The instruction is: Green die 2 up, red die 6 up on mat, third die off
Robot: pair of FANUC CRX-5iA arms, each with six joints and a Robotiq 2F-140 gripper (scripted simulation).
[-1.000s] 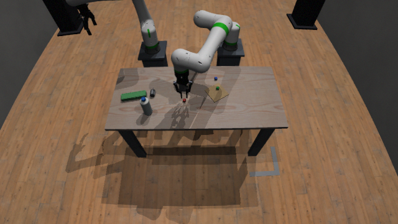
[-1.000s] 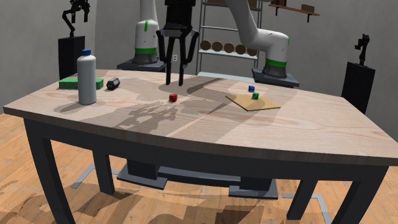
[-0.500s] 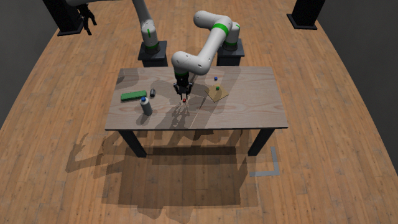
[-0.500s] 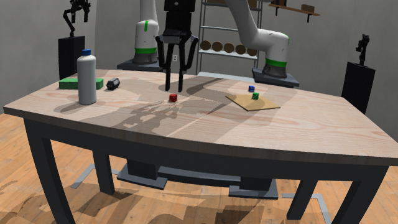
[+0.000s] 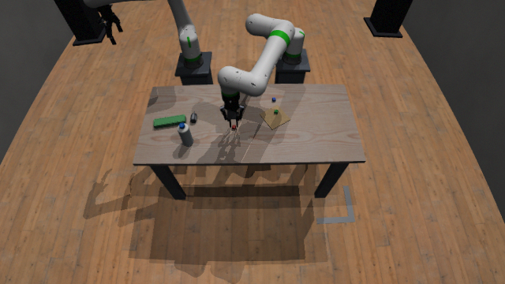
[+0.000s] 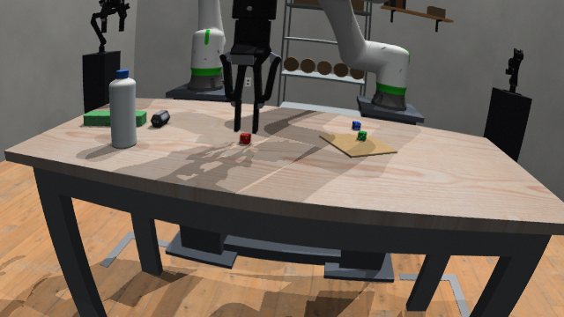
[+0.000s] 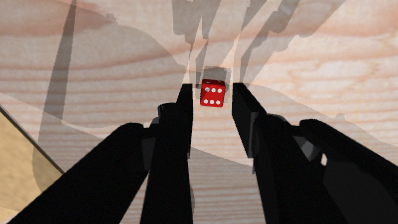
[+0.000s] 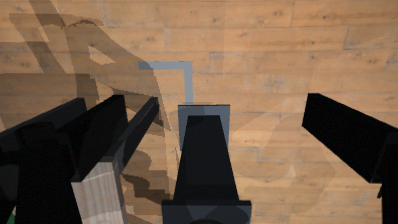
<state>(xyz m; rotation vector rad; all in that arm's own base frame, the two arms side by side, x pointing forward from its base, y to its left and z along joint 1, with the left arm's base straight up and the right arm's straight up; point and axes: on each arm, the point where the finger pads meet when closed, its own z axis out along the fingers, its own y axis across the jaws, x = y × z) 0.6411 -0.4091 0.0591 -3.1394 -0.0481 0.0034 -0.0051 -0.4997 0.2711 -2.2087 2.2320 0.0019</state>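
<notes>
My left gripper is now 50 mm above the red die. Also, from my left hand: bottle (80 mm ahead, 270 mm to the right, 20 mm above); green die (100 mm behind, 260 mm to the left, 50 mm below); tan mat (70 mm behind, 250 mm to the left, 60 mm below).
</notes>
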